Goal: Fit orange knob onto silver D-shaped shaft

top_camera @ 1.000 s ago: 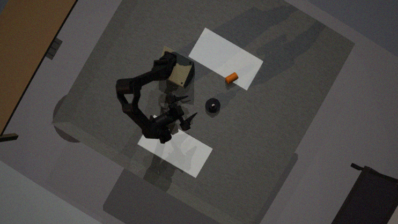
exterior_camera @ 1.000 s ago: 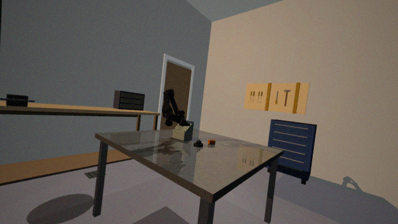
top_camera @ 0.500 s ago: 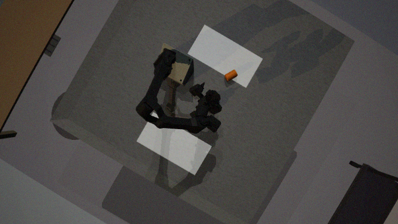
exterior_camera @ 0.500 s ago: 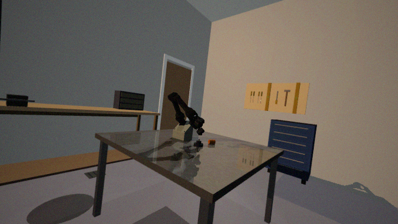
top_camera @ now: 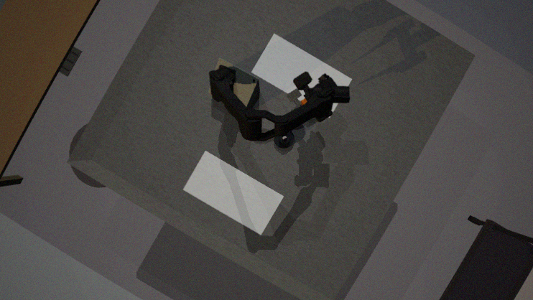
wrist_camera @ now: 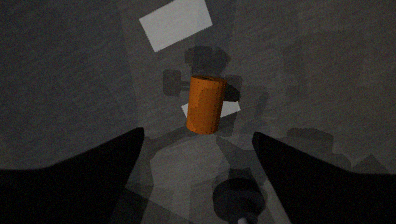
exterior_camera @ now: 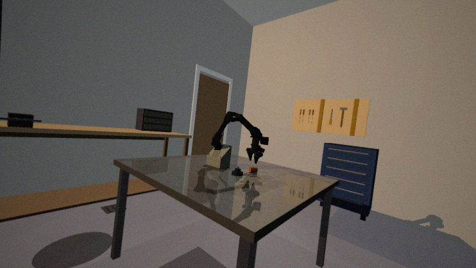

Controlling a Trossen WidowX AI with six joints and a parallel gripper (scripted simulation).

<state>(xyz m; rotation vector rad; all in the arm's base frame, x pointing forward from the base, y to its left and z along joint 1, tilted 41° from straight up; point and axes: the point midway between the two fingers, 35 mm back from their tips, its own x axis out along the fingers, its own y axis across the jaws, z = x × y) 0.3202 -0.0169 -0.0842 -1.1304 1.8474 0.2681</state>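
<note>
My gripper tip is 1 cm to the left of the orange knob and 6 cm above it. Round my gripper tip: dark round pedestal (3 cm behind, 18 cm to the right, 5 cm below).
</note>
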